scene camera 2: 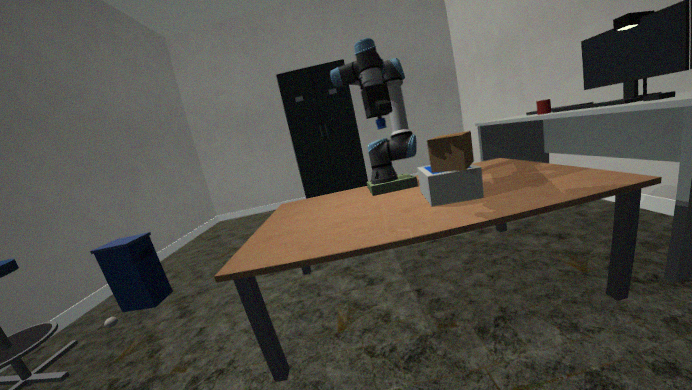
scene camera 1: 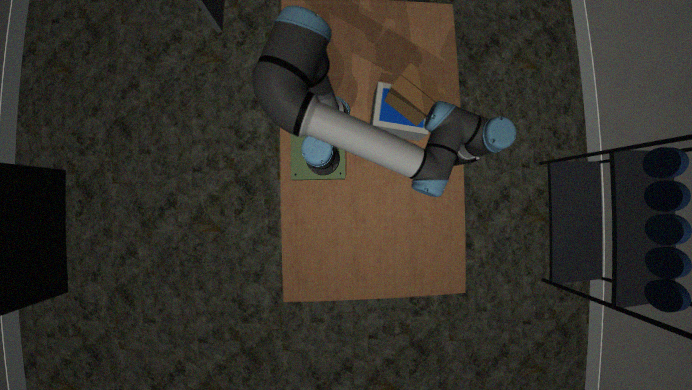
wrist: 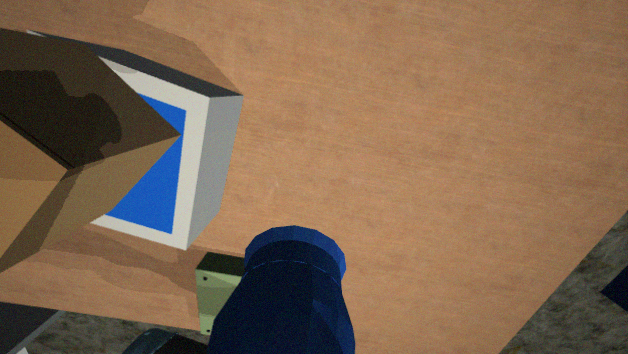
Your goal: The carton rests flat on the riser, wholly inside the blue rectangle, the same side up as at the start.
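Pixels of known places: end effector, tool point: (scene camera 2: 382, 128) (wrist: 294, 266); arm's base, origin of the base link: (scene camera 2: 384, 180).
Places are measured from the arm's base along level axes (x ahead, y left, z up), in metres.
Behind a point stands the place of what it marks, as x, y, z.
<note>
The brown carton (scene camera 1: 405, 106) @(0.365, 0.135, 0.152) (scene camera 2: 450, 152) @(0.487, 0.125, 0.145) (wrist: 125, 167) @(0.402, 0.095, 0.135) stands on the grey-white riser (scene camera 1: 377, 106) @(0.270, 0.179, 0.073) (scene camera 2: 455, 189) @(0.502, 0.118, 0.005) (wrist: 216, 150) @(0.393, 0.050, 0.026), turned at an angle to it. Parts of the blue rectangle (scene camera 1: 391, 115) @(0.325, 0.131, 0.073) (scene camera 2: 434, 170) (wrist: 156, 200) @(0.326, 0.126, 0.073) show beside the carton. In the wrist view one lower corner is over the blue; a bottom edge crosses the white border on the side away from the robot base. The seam on the carton's top shows. My suction cup (scene camera 2: 381, 123) (wrist: 295, 245) is open, in the air and apart from the carton; the arm hides it in scene camera 1.
The arm stands on a green base plate (scene camera 1: 300, 167) @(-0.109, -0.022, -0.007) (scene camera 2: 392, 186) @(0.102, 0.006, -0.019) (wrist: 215, 297) @(0.031, 0.112, 0.001) on the wooden table (scene camera 1: 375, 240) @(0.182, -0.416, -0.047) (scene camera 2: 350, 225) @(0.443, -0.296, -0.047) (wrist: 425, 150) @(0.394, -0.306, -0.047). A desk with a monitor (scene camera 2: 637, 55) and a red cup (scene camera 2: 543, 106) stands behind; a blue bin (scene camera 2: 132, 275) is on the floor.
</note>
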